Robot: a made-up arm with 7 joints.
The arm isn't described. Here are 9 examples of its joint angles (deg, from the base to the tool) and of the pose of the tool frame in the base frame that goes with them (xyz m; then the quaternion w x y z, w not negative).
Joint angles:
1: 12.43 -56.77 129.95 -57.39 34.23 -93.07 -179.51
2: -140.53 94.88 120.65 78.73 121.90 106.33 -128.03
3: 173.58 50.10 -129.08 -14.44 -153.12 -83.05 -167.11
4: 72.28 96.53 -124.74 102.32 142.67 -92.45 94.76
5: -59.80 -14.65 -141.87 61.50 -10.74 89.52 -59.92
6: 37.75 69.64 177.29 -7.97 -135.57 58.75 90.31
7: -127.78 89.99 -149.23 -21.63 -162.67 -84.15 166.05
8: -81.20 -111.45 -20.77 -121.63 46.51 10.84 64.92
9: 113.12 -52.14 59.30 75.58 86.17 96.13 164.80
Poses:
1: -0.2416 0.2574 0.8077 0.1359 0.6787 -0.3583 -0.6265
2: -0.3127 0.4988 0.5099 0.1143 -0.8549 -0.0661 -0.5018
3: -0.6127 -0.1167 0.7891 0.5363 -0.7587 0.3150 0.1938
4: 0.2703 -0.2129 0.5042 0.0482 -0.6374 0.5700 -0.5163
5: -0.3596 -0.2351 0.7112 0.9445 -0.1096 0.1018 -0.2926
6: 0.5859 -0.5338 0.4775 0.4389 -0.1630 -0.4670 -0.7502
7: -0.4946 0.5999 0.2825 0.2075 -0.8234 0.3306 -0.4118
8: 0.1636 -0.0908 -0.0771 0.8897 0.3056 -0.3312 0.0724
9: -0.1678 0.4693 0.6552 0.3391 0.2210 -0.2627 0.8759
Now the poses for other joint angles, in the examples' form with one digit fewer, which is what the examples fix.
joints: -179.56 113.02 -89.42 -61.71 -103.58 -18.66 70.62
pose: -0.566 0.396 0.028 0.091 -0.152 0.486 -0.855
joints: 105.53 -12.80 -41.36 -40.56 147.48 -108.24 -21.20
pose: 0.025 0.271 0.982 0.571 -0.287 -0.765 -0.074
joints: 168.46 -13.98 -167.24 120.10 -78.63 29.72 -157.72
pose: 0.399 0.055 0.428 0.854 0.337 -0.196 -0.343
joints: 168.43 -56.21 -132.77 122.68 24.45 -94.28 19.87
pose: 0.457 -0.112 0.311 0.405 0.629 -0.285 -0.599
